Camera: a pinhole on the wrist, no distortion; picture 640 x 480 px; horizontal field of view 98.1 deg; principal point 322.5 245.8 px. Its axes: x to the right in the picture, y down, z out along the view. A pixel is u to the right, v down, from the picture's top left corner.
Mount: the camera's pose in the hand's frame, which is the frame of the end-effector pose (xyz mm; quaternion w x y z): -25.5 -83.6 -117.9 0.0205 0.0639 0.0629 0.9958
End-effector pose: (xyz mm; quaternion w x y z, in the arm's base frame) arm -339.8 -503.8 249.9 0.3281 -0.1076 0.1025 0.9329
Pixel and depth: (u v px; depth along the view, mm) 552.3 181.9 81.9
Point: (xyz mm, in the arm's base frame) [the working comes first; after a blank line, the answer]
In the camera's frame: 67.8 -18.8 81.9

-240.9 -520.7 235.6
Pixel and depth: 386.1 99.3 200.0
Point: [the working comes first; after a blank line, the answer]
In the camera's frame: 45.8 -105.5 200.0

-348.0 -546.1 334.7
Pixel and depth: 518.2 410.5 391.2
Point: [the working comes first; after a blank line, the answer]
In the camera's frame: 275.7 232.0 391.2

-29.5 -375.3 604.4
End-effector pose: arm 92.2 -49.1 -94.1 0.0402 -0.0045 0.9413 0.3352
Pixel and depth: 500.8 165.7 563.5
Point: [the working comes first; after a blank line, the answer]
In the camera's frame: 361.8 -162.5 563.5

424.4 363.6 -322.2
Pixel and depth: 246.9 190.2 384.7
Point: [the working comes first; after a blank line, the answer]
In the camera's frame: -104.7 -77.0 384.7

-22.1 130.4 -266.0
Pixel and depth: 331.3 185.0 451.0
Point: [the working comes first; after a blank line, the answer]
In the camera's frame: 14.3 -98.7 451.0

90.5 204.7 -294.7
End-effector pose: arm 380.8 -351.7 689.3 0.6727 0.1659 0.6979 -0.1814
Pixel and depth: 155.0 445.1 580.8
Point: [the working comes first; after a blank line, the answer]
In the camera's frame: -350.3 416.9 580.8

562.0 -966.3 306.0
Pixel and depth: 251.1 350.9 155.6
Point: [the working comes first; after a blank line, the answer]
In the camera's frame: -40.0 58.9 155.6

353.3 -479.8 659.6
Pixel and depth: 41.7 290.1 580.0
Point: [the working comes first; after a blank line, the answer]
In the camera's frame: -586.5 92.5 580.0

636.6 -662.8 54.4
